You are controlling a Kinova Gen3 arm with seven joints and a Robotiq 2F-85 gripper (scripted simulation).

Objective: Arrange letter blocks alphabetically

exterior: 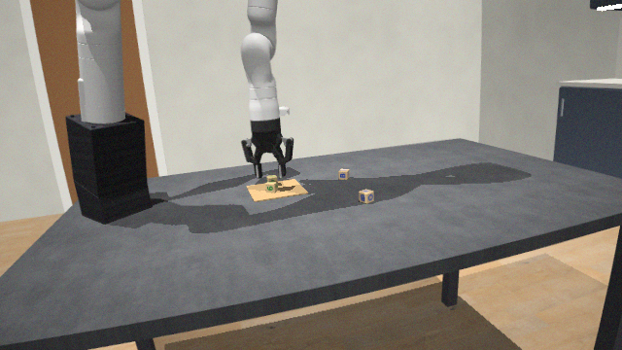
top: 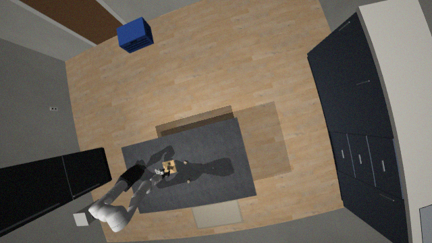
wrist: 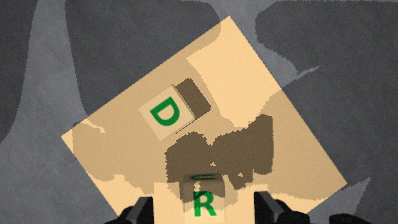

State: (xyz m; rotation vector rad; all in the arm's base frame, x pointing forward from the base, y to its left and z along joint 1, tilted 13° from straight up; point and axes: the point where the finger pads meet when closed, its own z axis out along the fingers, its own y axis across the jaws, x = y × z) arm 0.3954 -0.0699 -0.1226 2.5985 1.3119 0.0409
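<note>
Right now the mat is 10 mm ahead of my hand, 20 mm to the left of it and 50 mm below it. Also, from my hand: green-marked block: 20 mm ahead, 60 mm to the left, 40 mm below.
</note>
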